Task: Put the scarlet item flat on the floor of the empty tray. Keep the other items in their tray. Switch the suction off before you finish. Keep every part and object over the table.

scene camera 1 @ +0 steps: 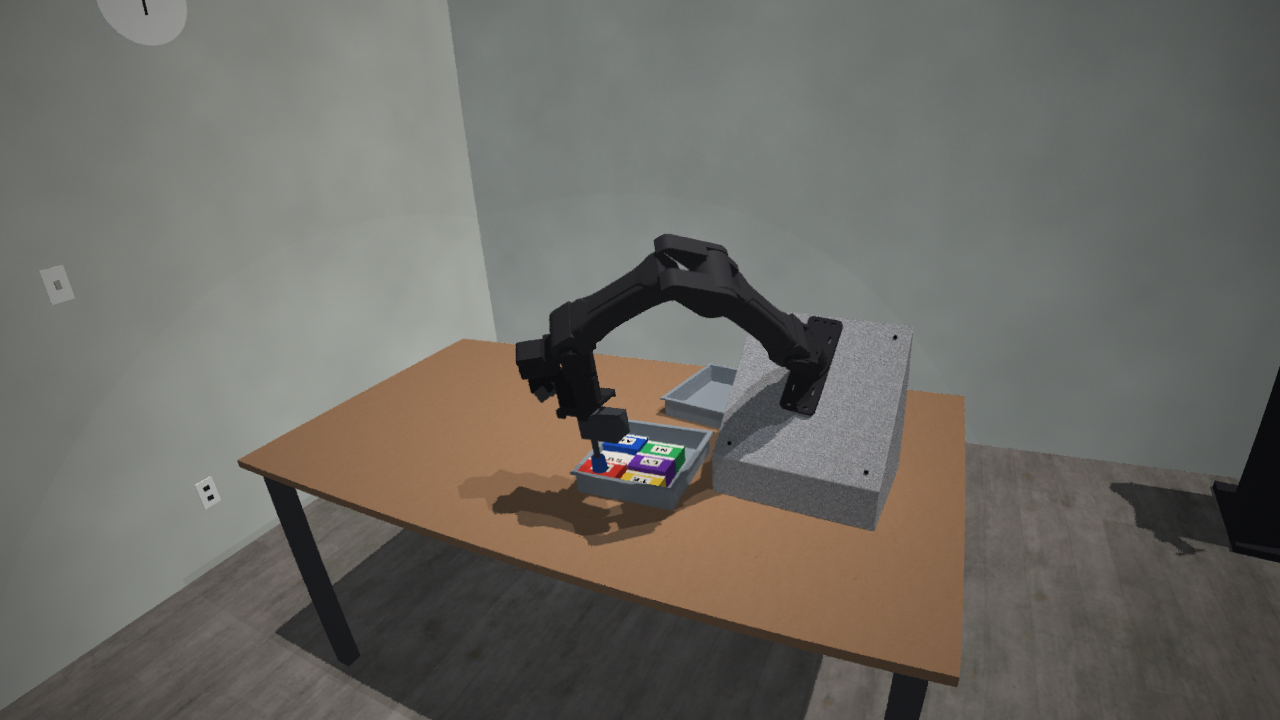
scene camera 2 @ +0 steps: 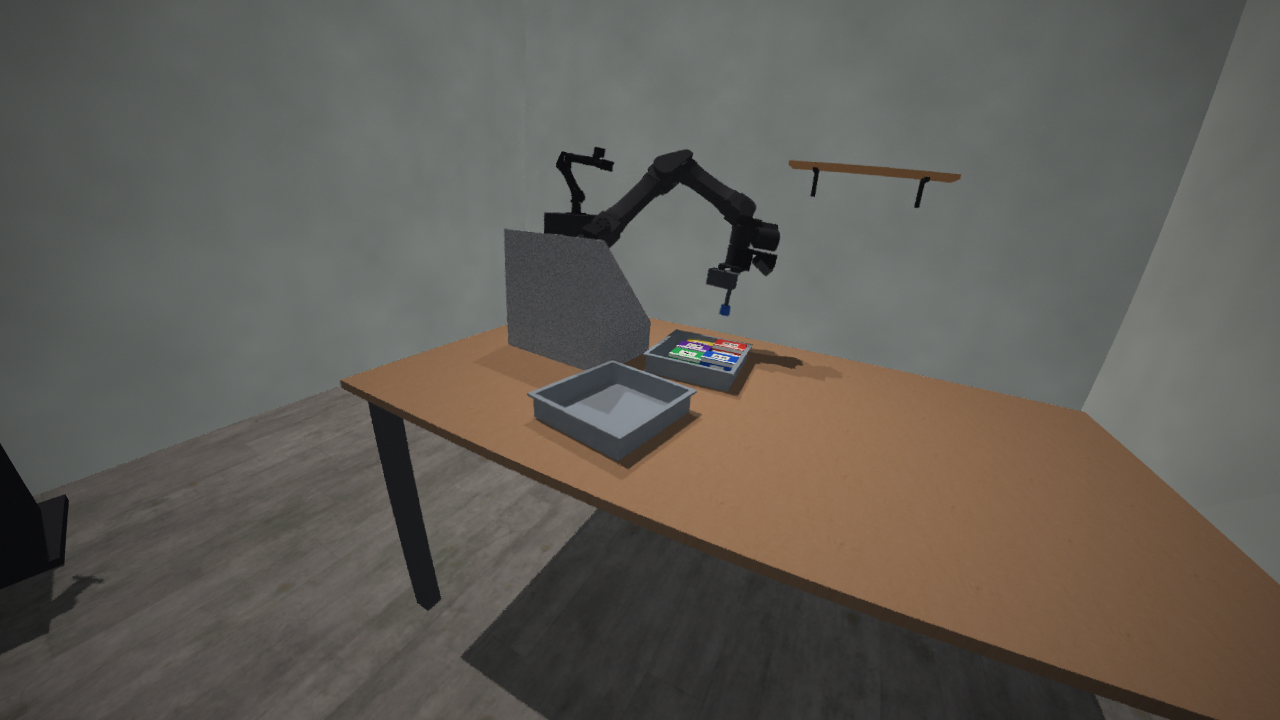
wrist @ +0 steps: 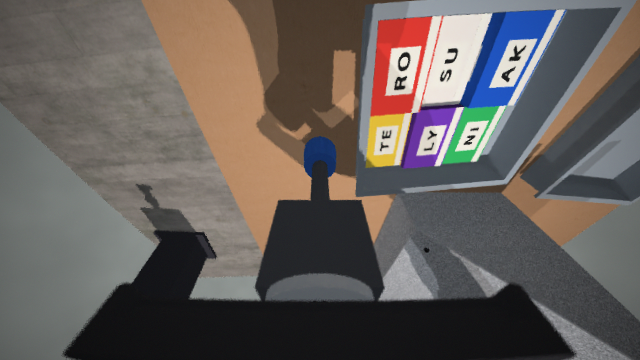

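Seen in the pictures: hand, tool point: (scene camera 1: pixel 600 469) (scene camera 2: pixel 724 314) (wrist: pixel 319 151); arm's base, link origin: (scene camera 1: pixel 812 365) (scene camera 2: pixel 574 264).
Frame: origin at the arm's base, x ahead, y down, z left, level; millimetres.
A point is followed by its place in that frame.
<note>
The scarlet item (scene camera 1: pixel 615 471) @(x 312, y 189, z 253 mm) (scene camera 2: pixel 729 343) @(x 340, y 189, z 259 mm) (wrist: pixel 400 32) @(x 377, y 189, z 266 mm), labelled RO, lies in a corner of the full grey tray (scene camera 1: pixel 617 490) @(x 294, y 216, z 274 mm) (scene camera 2: pixel 689 372) @(x 333, y 213, z 48 mm) (wrist: pixel 425 180) @(x 202, y 202, z 149 mm), beside the white SU item and the yellow TE item (wrist: pixel 372 131) @(x 275, y 205, z 259 mm). Blue AK (wrist: pixel 530 30) @(x 395, y 189, z 144 mm), purple LY (wrist: pixel 442 116) @(x 307, y 195, z 183 mm) and green NI (wrist: pixel 462 115) @(x 309, y 198, z 155 mm) items lie there too. The empty tray (scene camera 1: pixel 693 409) @(x 323, y 204, z -80 mm) (scene camera 2: pixel 572 425) @(x 295, y 215, z -309 mm) (wrist: pixel 580 137) @(x 294, y 216, z -78 mm) stands apart from it. My gripper, a blue suction cup (scene camera 1: pixel 598 463) (scene camera 2: pixel 725 309) (wrist: pixel 320 156), holds nothing. It hangs in the air above the scarlet item's side of the full tray, a clear gap above the items.
A speckled grey block (scene camera 1: pixel 805 465) @(x -43, y 139, z 137 mm) (scene camera 2: pixel 572 304) @(x 66, y 80, z -74 mm) (wrist: pixel 500 215) @(x 151, y 178, z -14 mm) carries the arm's base and stands close to both trays. The wooden table (scene camera 1: pixel 402 429) @(x 984, y 239, z 305 mm) (scene camera 2: pixel 895 483) @(x 801, y 239, z -68 mm) has its front edge beyond the full tray. A wall shelf (scene camera 2: pixel 872 170) shows in scene camera 2's background.
</note>
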